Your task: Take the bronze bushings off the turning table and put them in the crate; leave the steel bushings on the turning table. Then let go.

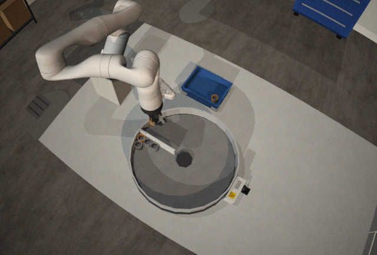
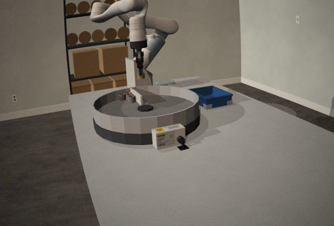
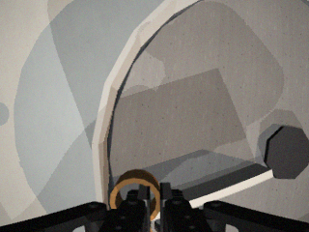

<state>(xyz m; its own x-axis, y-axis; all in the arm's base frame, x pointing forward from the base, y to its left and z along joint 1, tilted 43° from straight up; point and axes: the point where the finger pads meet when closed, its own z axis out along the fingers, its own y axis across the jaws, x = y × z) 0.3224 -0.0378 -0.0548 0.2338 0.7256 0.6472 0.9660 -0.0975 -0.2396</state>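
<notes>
The blue crate lies 32 cm to the left of my hand, 15 cm below it and 3 cm ahead of it. From my hand the other things lie so: turning table (15 cm ahead, 12 cm below, 3 cm to the right).
</notes>
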